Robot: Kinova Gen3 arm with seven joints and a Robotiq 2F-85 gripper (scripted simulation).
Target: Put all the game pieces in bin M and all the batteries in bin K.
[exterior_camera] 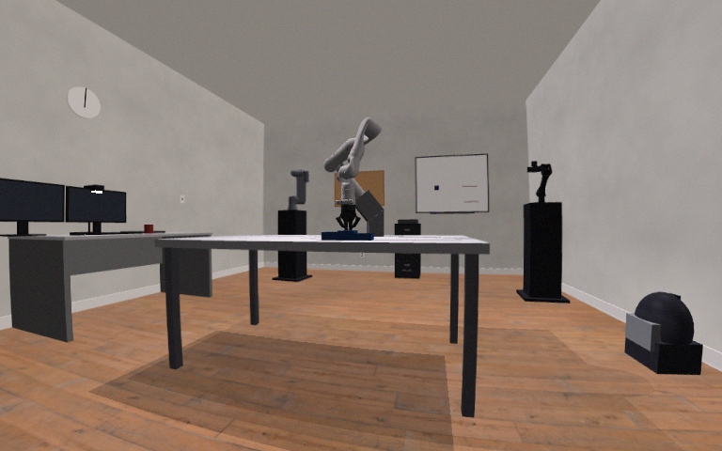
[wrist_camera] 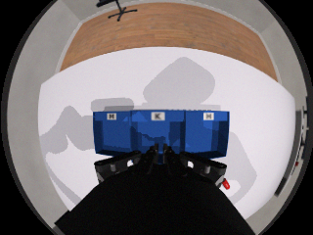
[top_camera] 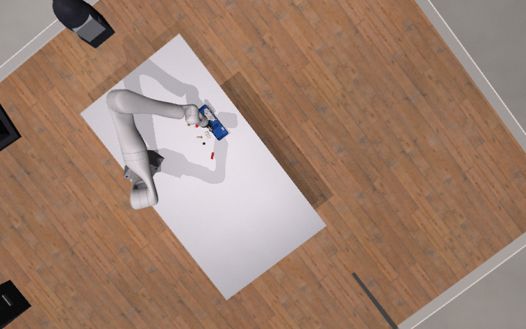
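Now: the bin 20 mm ahead of my hand, 10 mm to the left of it and 10 mm below it. Round my hand: red cylinder: 190 mm to the right, 100 mm behind, 30 mm below; then white tile: 50 mm behind, 40 mm to the right, 30 mm below; then black piece: 110 mm behind, 80 mm to the right, 30 mm below.
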